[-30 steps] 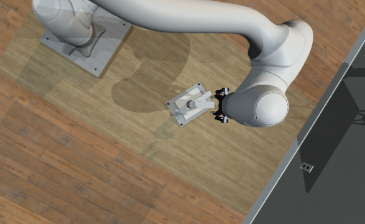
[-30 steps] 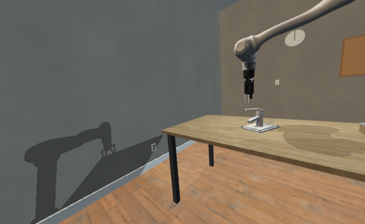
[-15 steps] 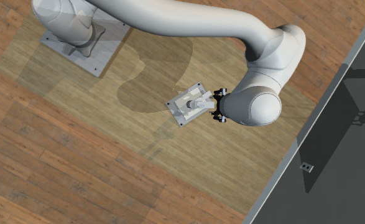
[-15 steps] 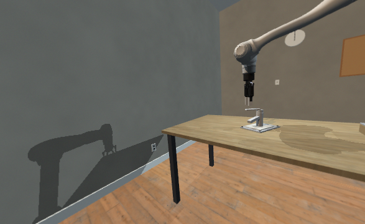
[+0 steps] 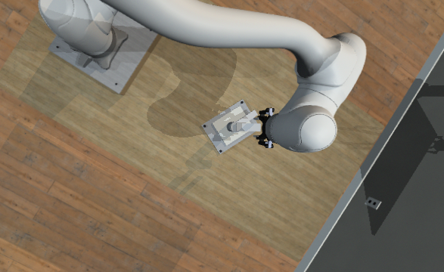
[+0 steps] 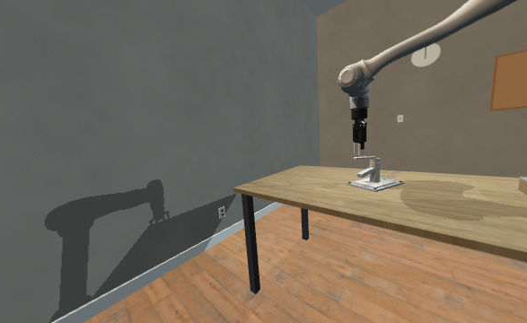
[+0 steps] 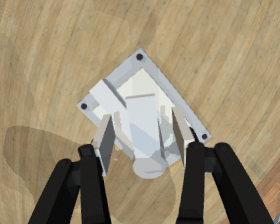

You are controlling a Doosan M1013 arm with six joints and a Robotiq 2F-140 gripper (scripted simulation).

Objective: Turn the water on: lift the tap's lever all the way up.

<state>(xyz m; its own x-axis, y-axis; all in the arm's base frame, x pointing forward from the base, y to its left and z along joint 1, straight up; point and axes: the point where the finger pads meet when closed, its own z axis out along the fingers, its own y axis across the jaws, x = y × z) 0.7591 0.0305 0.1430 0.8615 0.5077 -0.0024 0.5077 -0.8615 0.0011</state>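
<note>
My hand is 50 mm above the lever, 30 mm past it and 20 mm to the left of it. Also, from my hand: plate (190 mm below, 70 mm behind, 40 mm to the right); then metal tap (100 mm below, 50 mm behind, 30 mm to the right).
</note>
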